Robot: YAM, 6 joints.
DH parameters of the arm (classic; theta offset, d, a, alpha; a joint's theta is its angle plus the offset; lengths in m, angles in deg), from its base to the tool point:
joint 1: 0 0.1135 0.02 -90
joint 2: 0 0 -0.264 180
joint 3: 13.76 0 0.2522 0
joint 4: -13.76 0 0.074 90
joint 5: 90 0 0 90
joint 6: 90 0.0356 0 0
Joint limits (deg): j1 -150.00..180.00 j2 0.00..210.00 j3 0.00..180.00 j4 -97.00..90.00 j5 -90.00..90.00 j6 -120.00..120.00
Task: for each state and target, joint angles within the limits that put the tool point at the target. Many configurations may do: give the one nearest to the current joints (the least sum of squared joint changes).
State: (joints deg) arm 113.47 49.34 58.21 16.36 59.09 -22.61
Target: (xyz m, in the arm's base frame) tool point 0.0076 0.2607 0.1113
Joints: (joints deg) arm 94.78 93.71 30.92 9.78 55.39 -22.61
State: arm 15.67 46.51 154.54 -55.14 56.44 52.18
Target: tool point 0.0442 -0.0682 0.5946
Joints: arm -33.62 67.77 128.90 -65.48 65.22 52.18
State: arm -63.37 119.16 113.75 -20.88 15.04 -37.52
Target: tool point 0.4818 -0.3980 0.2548
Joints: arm -39.19 159.35 155.18 7.43 6.54 -37.52
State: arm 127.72 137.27 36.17 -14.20 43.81 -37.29
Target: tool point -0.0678 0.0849 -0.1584
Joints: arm 139.80 173.21 45.24 -6.64 36.32 -37.29
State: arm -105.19 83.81 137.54 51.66 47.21 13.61
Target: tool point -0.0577 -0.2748 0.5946
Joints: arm -96.11 91.81 108.40 53.04 52.18 13.61
